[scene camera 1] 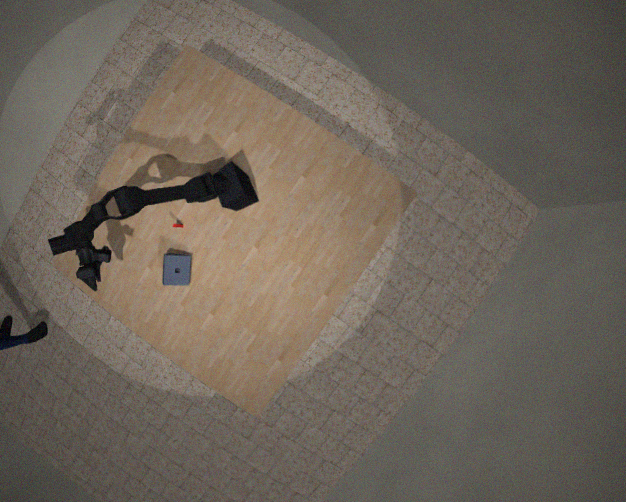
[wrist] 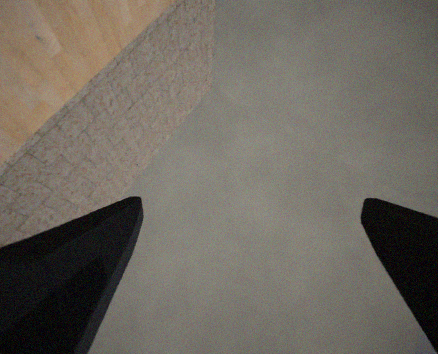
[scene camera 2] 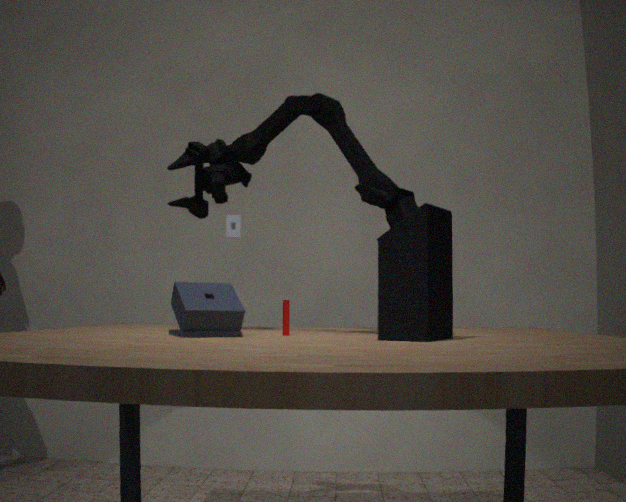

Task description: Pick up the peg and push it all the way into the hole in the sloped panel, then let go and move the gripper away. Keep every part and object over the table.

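Where they show: gripper, fingertip midpoint: (scene camera 1: 97, 286) (wrist: 251, 208) (scene camera 2: 168, 186); arm's base, link origin: (scene camera 1: 223, 184) (scene camera 2: 411, 227).
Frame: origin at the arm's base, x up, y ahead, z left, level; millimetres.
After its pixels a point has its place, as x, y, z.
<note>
The red peg (scene camera 1: 178, 225) {-179, 264, -143} (scene camera 2: 285, 317) {-190, 269, -141} stands upright on the table, apart from the blue-grey block with the sloped panel (scene camera 1: 169, 261) {-126, 404, -75} (scene camera 2: 227, 301) {-155, 386, -30}. The dark hole (scene camera 1: 177, 270) (scene camera 2: 209, 295) {-143, 427, -40} shows in the sloped face, and no peg is in it. My gripper (scene camera 1: 95, 286) {118, 558, -179} (scene camera 2: 168, 186) {118, 558, -179} (wrist: 251, 208) {118, 558, -179} is open and empty. It is high above the table, near the table's edge in scene camera 1, with its fingers one above the other and pointing sideways in scene camera 2. The peg and the panel do not show in the wrist view.
The black arm base (scene camera 1: 237, 188) {29, -17, 62} (scene camera 2: 407, 287) {-126, 19, 72} stands on the wooden table (scene camera 1: 271, 261) {-230, 176, 287} (scene camera 2: 313, 386) {-246, 193, 646}. The table's edge also shows in the wrist view. Part of a person's legs (scene camera 1: 23, 338) shows on the floor beyond the table at the left of scene camera 1.
</note>
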